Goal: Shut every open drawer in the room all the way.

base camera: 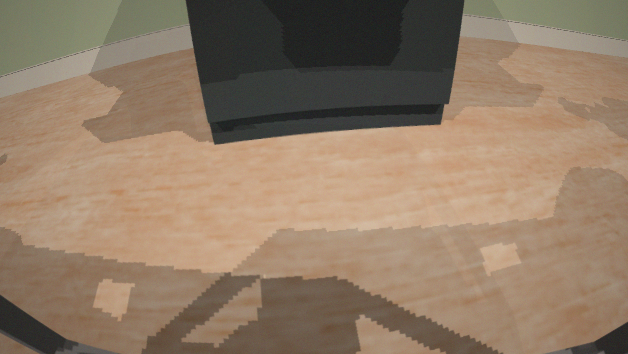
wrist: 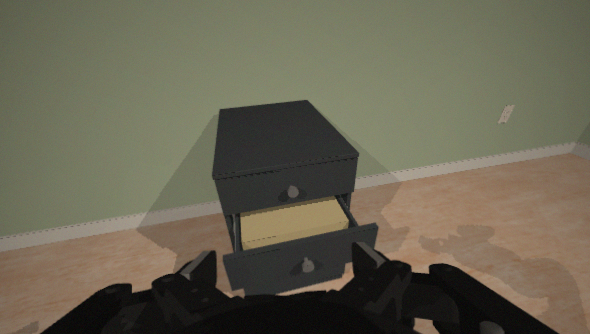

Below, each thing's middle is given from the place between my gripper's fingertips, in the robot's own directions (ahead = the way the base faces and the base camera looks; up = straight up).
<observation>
Now: hand 560 mm short of the drawer point(wrist: 274, 243), 10 mm to the left of it and 420 mm above it.
</observation>
